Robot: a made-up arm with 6 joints.
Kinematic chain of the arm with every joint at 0, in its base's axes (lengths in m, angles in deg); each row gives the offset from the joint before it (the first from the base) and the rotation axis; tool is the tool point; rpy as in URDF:
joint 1: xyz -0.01 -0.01 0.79 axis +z
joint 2: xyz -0.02 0 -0.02 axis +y
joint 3: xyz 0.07 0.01 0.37 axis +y
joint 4: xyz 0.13 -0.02 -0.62 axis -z
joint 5: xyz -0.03 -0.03 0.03 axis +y
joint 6: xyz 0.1 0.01 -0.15 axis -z
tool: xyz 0 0.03 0.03 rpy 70.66 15.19 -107.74
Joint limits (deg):
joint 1: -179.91..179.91
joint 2: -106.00..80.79
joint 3: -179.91..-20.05
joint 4: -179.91..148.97
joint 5: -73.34..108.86
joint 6: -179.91..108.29
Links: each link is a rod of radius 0.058 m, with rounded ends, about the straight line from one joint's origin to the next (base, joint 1, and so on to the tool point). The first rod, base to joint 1, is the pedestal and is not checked.
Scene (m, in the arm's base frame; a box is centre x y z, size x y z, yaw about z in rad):
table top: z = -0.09
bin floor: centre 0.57 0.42 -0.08 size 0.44 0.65 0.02 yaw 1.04
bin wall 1: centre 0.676 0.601 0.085 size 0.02 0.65 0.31 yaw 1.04
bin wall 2: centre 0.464 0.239 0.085 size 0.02 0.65 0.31 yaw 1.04
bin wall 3: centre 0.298 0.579 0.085 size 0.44 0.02 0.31 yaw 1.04
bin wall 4: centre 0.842 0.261 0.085 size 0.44 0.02 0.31 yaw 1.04
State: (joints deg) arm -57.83 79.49 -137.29 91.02 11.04 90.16
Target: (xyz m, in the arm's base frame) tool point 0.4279 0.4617 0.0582
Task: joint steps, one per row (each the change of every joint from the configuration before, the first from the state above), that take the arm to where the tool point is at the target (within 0.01 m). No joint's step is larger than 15 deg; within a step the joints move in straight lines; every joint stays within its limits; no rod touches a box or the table.
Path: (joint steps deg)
1: 13.99 -6.27 10.09 1.43 -0.02 0.73
2: 13.99 -6.27 10.08 1.42 -0.02 0.72
3: 13.99 -6.27 10.09 1.43 -0.03 0.73
4: 14.00 -6.27 10.09 1.43 -0.02 0.73
5: 13.99 -6.27 10.08 1.43 -0.02 0.73
6: 13.99 -6.27 10.09 1.42 -0.02 0.72
7: 13.99 -6.26 10.09 1.43 -0.03 0.73
8: 13.99 -6.27 10.08 1.43 -0.02 0.73
9: -1.20 12.45 -9.12 -1.58 5.29 -0.65
10: -1.21 12.46 -9.13 -1.58 5.29 -0.64
11: -1.21 12.46 -9.12 -1.58 5.29 -0.65
12: -1.20 12.46 -9.13 -1.58 5.29 -0.64

